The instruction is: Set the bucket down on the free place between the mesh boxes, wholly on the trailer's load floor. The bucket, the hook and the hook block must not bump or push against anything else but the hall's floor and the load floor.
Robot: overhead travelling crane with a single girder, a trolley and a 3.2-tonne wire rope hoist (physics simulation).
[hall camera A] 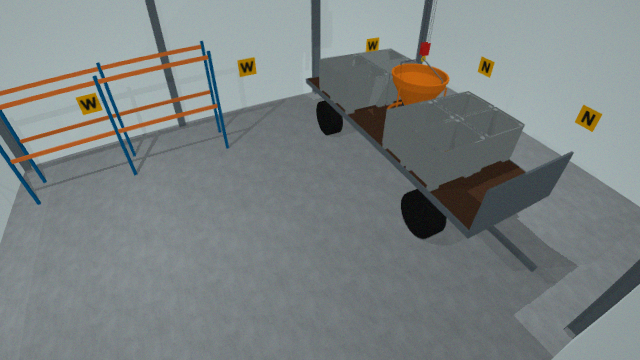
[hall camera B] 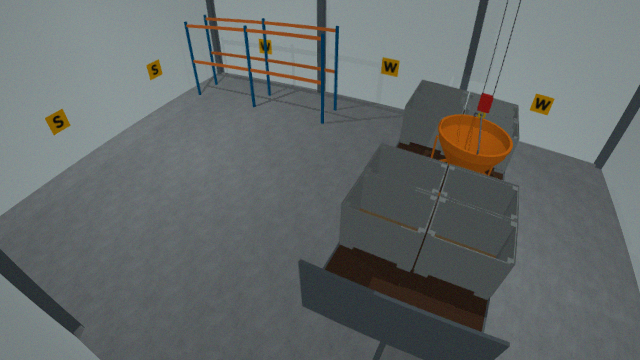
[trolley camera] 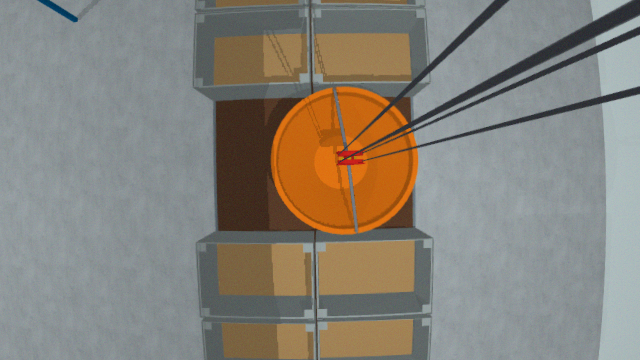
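The orange bucket is upright between the two groups of mesh boxes, low over the brown load floor. In the trolley camera its rim lies right of the middle, reaches the floor's right edge line and comes close to the boxes above and below. Its foot ring is mostly hidden, so I cannot tell whether it touches the floor. My hook holds the bucket's upright bail below the red hook block.
The trailer's front board stands beyond the nearer boxes. A blue and orange rack stands by the wall with W signs. In the trolley camera the ropes run up to the right.
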